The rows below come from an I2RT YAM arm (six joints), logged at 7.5 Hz.
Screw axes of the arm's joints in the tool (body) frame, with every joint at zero. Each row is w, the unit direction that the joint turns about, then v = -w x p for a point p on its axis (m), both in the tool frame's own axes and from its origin. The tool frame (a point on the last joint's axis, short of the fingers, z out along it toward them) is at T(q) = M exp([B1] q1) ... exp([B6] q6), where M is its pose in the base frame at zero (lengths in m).
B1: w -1 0 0 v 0 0.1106 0
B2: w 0 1 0 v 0.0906 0 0.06
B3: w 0 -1 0 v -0.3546 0 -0.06
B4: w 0 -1 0 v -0.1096 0 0
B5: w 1 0 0 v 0 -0.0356 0
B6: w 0 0 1 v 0 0 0
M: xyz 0.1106 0 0.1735 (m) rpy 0 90 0 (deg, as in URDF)
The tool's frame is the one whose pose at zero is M.
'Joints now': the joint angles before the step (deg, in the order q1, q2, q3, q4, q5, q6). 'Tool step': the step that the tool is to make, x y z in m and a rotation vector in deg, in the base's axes. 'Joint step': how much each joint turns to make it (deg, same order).
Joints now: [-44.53, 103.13, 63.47, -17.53, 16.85, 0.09]
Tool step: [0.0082, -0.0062, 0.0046, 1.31, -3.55, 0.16]
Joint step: [-0.07, 1.27, 2.57, -0.16, -2.99, 1.75]
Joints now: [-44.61, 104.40, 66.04, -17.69, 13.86, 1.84]
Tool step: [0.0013, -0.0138, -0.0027, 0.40, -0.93, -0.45]
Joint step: [-1.44, 2.30, 2.26, 0.48, -1.34, -0.30]
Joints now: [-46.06, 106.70, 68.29, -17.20, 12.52, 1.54]
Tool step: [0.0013, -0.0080, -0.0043, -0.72, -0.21, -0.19]
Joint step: [-0.67, 1.58, 0.83, 1.55, 0.01, -0.61]
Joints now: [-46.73, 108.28, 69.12, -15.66, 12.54, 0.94]
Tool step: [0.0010, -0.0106, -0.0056, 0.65, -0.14, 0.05]
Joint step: [-1.02, 2.25, 1.80, 0.18, -1.06, -0.58]
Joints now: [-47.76, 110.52, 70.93, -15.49, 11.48, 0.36]
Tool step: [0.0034, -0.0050, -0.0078, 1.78, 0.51, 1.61]
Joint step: [-0.27, 2.19, 1.59, -0.86, -1.73, -1.11]
